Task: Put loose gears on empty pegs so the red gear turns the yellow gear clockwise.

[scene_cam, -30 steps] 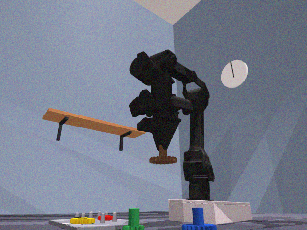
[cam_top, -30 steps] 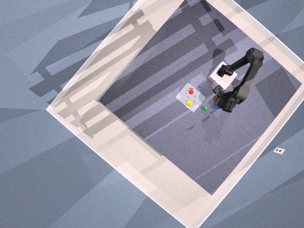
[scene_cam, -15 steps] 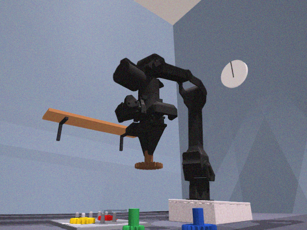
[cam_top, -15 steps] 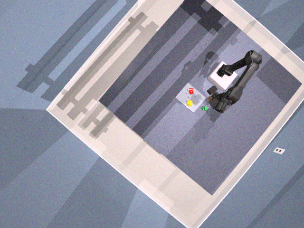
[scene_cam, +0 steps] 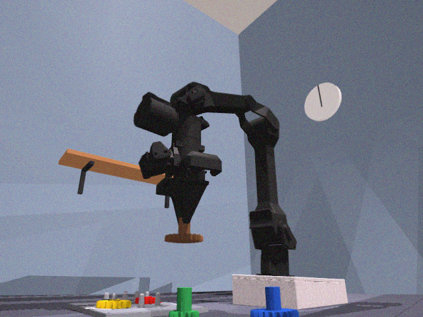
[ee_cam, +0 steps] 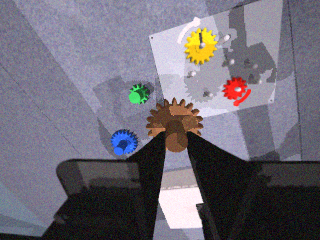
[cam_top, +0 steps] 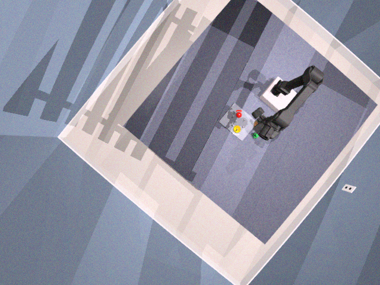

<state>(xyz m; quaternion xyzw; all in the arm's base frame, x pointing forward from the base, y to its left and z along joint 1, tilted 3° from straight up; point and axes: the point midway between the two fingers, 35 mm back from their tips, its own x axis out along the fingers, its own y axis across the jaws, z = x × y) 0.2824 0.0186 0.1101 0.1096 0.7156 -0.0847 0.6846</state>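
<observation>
Right now the red gear is 12 cm to the right of my gripper tip, 12 cm below it and 1 cm behind it. Also, from my gripper tip: brown gear 1 cm below; then green gear 12 cm below, 6 cm to the left, 4 cm ahead; then yellow gear 12 cm below, 8 cm ahead, 7 cm to the right.
</observation>
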